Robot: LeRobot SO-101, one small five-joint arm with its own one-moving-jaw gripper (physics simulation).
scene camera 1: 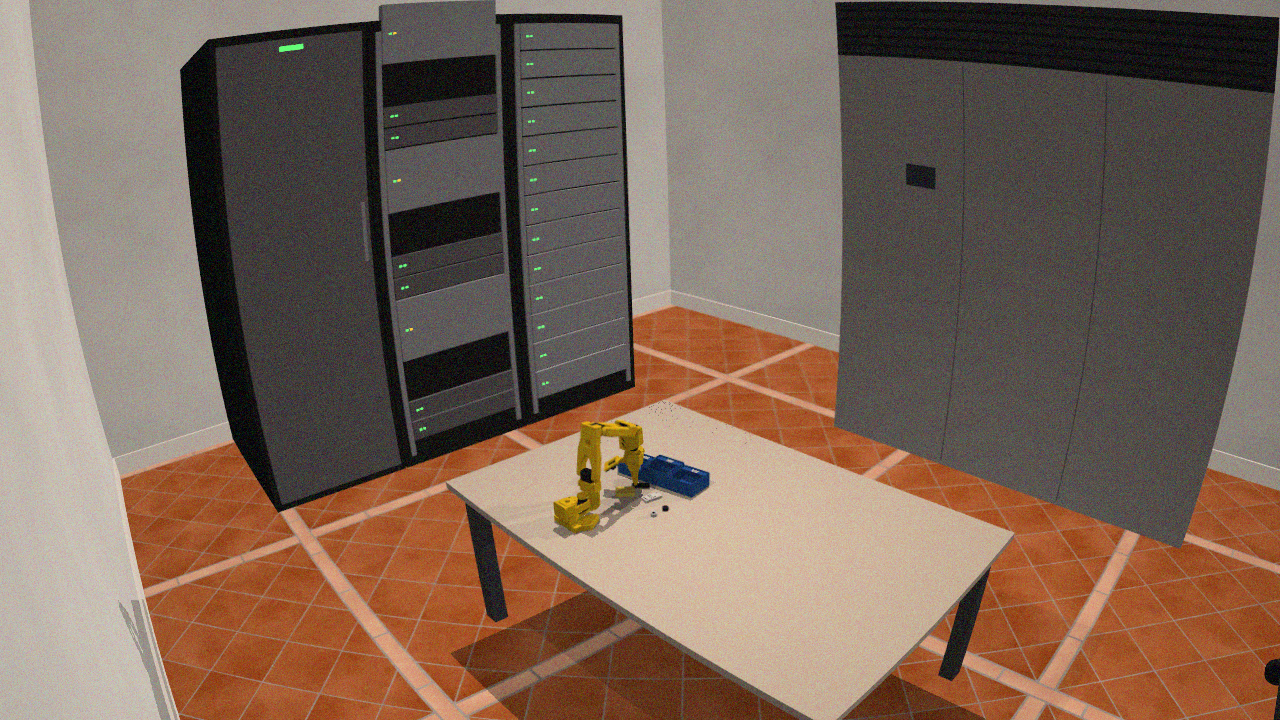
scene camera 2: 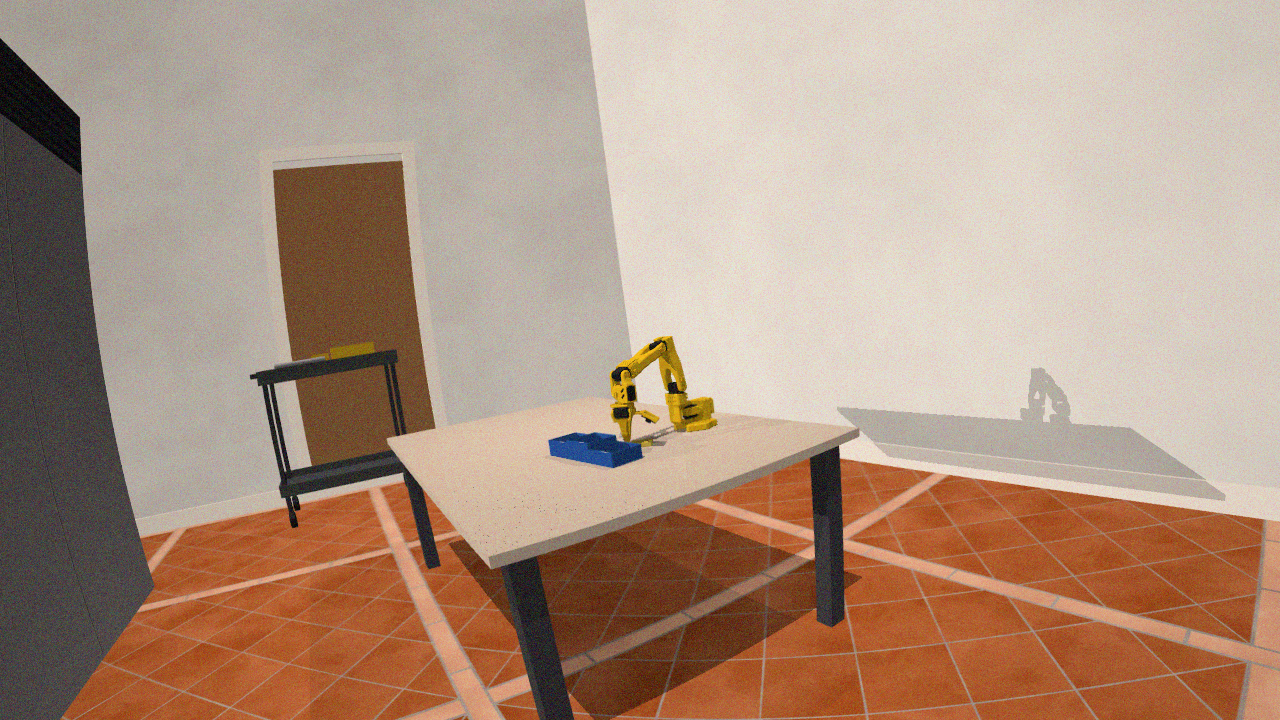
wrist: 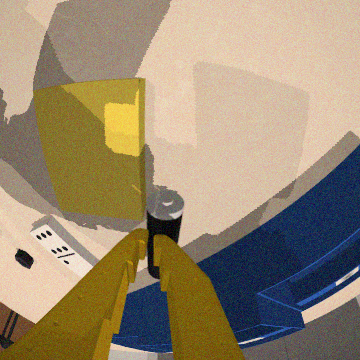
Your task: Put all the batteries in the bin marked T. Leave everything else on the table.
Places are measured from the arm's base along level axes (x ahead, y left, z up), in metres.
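Where they show: end effector, tool point: (scene camera 1: pixel 635 483) (scene camera 2: pixel 627 441) (wrist: pixel 146 240); arm's base, origin of the base link: (scene camera 1: pixel 583 519) (scene camera 2: pixel 689 428).
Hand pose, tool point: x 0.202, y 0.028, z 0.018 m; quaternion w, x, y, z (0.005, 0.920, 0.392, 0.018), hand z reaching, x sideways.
Observation:
Things, the pixels of their centre, and the offset from my tool point.
- black battery with a silver end, body centre: (wrist: pixel 162 240) dx +0.012, dy -0.004, dz -0.010 m
- yellow block, body centre: (wrist: pixel 91 153) (scene camera 2: pixel 641 443) (scene camera 1: pixel 625 491) dx -0.036, dy +0.002, dz -0.013 m
- white domino, body centre: (wrist: pixel 67 251) (scene camera 1: pixel 651 497) dx -0.006, dy -0.069, dz -0.014 m
- small black piece, body centre: (wrist: pixel 23 258) (scene camera 1: pixel 665 508) dx -0.021, dy -0.137, dz -0.013 m
- small grey piece, body centre: (scene camera 1: pixel 653 514) dx -0.062, dy -0.137, dz -0.013 m
A black battery with a silver end (wrist: pixel 166 206) seems to stand upright in the wrist view, beside the yellow block and near the blue bins. My gripper (scene camera 1: pixel 637 484) (scene camera 2: pixel 626 437) (wrist: pixel 151 240) is shut and empty, low over the table. Its jaw tips are nearly together and overlap the battery's black body in the wrist view; the battery is not gripped between them. The joined blue bins (scene camera 1: pixel 687 480) (scene camera 2: pixel 581 450) (wrist: pixel 225 280) stand next to the gripper. Their letters are not readable, so I cannot tell which is T.
A yellow block (wrist: pixel 90 160) lies left of the battery in the wrist view. A white domino (scene camera 1: pixel 651 497) (wrist: pixel 60 250) and a small black piece (scene camera 1: pixel 665 508) (wrist: pixel 24 259) lie farther left there. A small grey piece (scene camera 1: pixel 653 514) lies near the black one in scene camera 1.

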